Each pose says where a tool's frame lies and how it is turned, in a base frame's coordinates. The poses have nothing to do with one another.
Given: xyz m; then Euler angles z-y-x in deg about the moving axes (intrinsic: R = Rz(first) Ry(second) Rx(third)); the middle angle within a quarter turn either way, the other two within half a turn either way.
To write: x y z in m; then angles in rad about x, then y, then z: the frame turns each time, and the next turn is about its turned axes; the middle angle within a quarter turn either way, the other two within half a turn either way. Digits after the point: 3 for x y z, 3 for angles.
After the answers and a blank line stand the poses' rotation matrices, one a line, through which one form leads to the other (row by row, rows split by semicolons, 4 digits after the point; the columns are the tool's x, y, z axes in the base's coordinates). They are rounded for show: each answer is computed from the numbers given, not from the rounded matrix.
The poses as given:
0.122 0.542 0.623 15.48 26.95 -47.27
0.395 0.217 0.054 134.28 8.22 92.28
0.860 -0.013 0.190 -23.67 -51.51 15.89
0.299 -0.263 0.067 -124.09 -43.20 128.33
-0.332 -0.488 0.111 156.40 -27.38 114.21
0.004 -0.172 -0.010 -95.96 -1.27 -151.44
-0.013 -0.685 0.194 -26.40 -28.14 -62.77
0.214 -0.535 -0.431 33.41 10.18 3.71
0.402 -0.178 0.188 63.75 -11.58 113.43
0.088 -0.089 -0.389 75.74 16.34 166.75
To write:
0.122 0.542 0.623 -0.917 0.100 0.529
0.395 0.217 0.054 -1.628 0.803 3.039
0.860 -0.013 0.190 -0.086 -0.926 -0.322
0.299 -0.263 0.067 -2.949 -1.092 2.662
-0.332 -0.488 0.111 -1.951 0.194 -2.548
0.004 -0.172 -0.010 3.063 0.493 1.689
-0.013 -0.685 0.194 -1.146 0.203 -0.633
0.214 -0.535 -0.431 -0.044 0.184 0.581
0.402 -0.178 0.188 2.432 1.032 -0.566
0.088 -0.089 -0.389 2.810 0.155 -1.329

0.8591 -0.5019 0.1003; 0.2379 0.5651 0.7900; -0.4532 -0.6548 0.6049
-0.6910 -0.0713 0.7193; 0.7086 0.1301 0.6935; -0.1430 0.9889 -0.0394
0.5700 0.1899 -0.7994; -0.2499 0.9669 0.0515; 0.7827 0.1704 0.5986
-0.4086 -0.2126 -0.8876; -0.6037 0.7923 0.0881; 0.6845 0.5718 -0.4521
-0.8137 0.5485 0.1923; 0.3555 0.2079 0.9113; 0.4599 0.8099 -0.3641
-0.1038 -0.8747 0.4735; -0.9944 0.0807 -0.0690; 0.0222 -0.4780 -0.8781
0.7898 0.5791 0.2021; -0.3921 0.2234 0.8924; 0.4716 -0.7841 0.4035
0.8216 -0.5399 0.1829; 0.5420 0.8393 0.0431; -0.1767 0.0637 0.9822
0.4333 0.2752 0.8582; 0.8786 -0.3411 -0.3342; 0.2007 0.8989 -0.3895
0.2364 0.9593 0.1547; 0.9300 -0.1773 -0.3219; -0.2813 0.2199 -0.9341

